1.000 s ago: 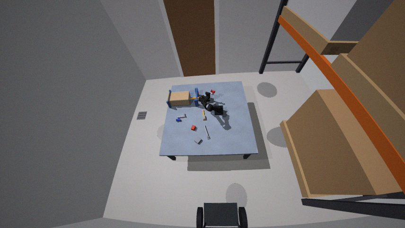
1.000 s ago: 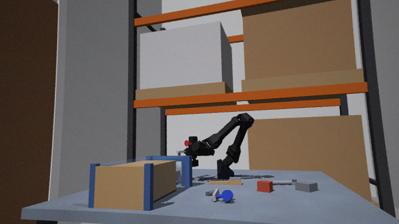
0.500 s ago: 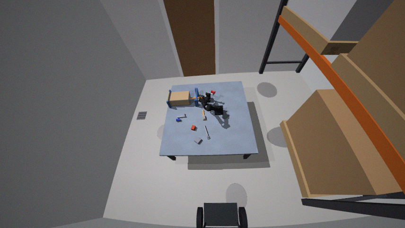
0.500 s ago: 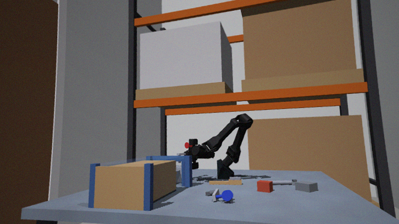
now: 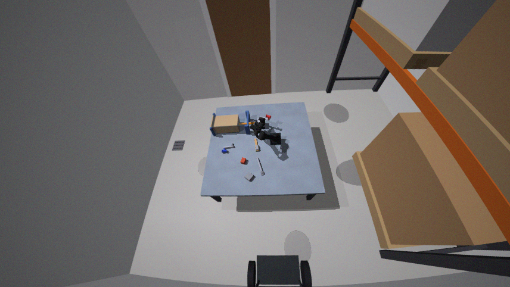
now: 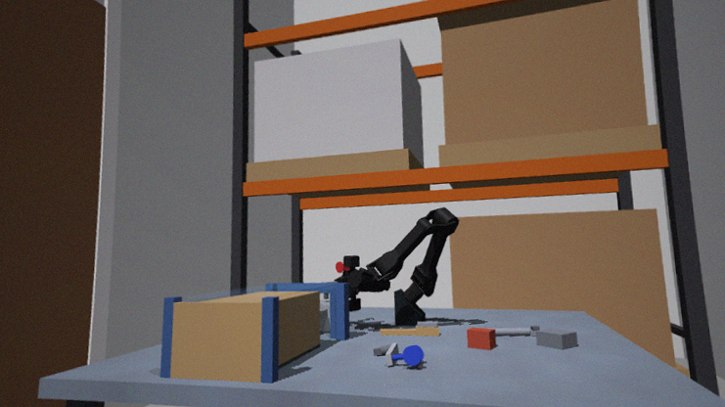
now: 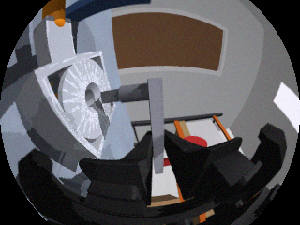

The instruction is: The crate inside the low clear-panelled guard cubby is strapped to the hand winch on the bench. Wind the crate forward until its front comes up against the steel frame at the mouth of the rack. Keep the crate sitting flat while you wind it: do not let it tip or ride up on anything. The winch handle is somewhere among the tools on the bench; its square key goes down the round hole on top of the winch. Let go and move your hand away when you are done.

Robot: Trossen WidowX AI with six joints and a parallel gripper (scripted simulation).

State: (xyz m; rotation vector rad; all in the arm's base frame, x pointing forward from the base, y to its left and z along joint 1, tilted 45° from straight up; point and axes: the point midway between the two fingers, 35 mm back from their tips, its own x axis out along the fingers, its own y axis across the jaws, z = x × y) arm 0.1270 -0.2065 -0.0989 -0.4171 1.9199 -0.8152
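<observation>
Right now my gripper tip is 4 cm below the red knob, 4 cm past it and 3 cm to the right of it. Also, from my gripper tip: blue frame: 21 cm ahead, 4 cm below, 2 cm to the right; then winch handle: 1 cm to the left, 1 cm behind, 1 cm above; then grey winch: 12 cm below, 3 cm ahead, 2 cm to the right.
</observation>
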